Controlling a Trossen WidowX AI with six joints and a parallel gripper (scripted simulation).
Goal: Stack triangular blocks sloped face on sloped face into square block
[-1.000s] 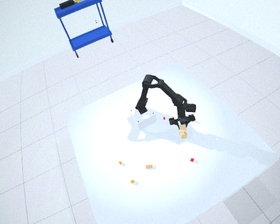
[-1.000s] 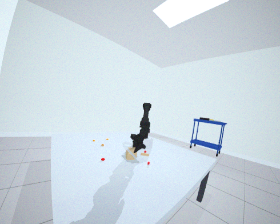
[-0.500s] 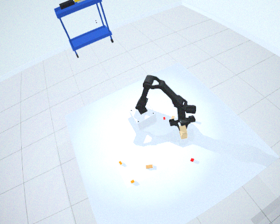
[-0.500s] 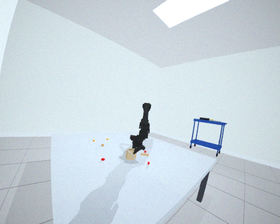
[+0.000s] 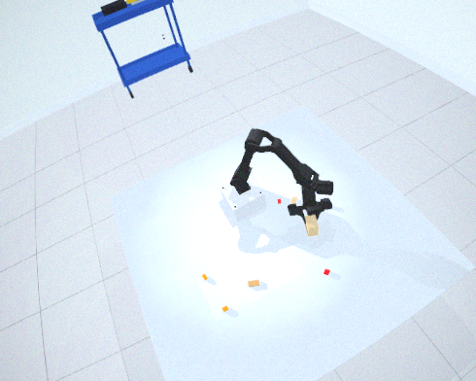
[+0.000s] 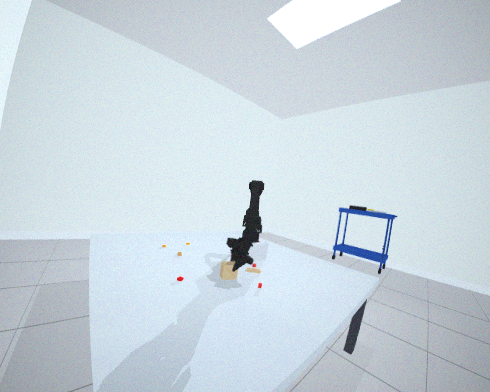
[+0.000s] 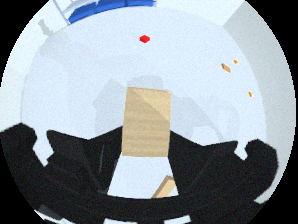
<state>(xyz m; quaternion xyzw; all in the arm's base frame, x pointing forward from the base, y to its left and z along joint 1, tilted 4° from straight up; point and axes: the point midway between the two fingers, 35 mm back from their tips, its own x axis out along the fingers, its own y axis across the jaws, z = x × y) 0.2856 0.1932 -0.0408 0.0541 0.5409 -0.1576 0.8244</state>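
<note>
Now: the tan triangular block 1 cm behind my gripper tip and 1 cm above it.
</note>
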